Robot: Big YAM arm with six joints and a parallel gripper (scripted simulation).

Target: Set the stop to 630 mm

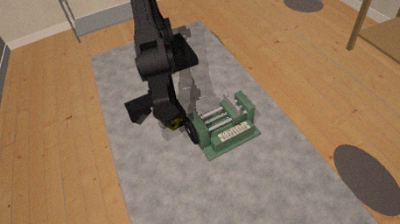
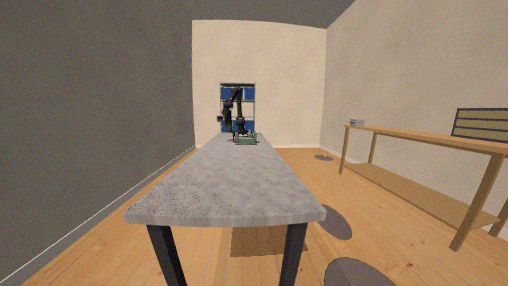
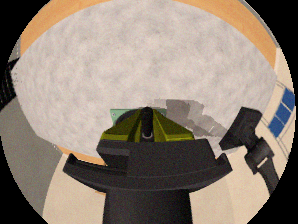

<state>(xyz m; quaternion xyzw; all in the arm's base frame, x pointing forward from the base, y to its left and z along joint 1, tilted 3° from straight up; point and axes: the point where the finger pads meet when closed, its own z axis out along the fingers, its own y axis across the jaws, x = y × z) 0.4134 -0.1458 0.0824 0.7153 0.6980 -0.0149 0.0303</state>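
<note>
Now: hand 3 cm to the right of the black handwheel and 1 cm above it. The rest, counted from my hand: grey stop block (20 cm to the left, 3 cm ahead, 2 cm below).
</note>
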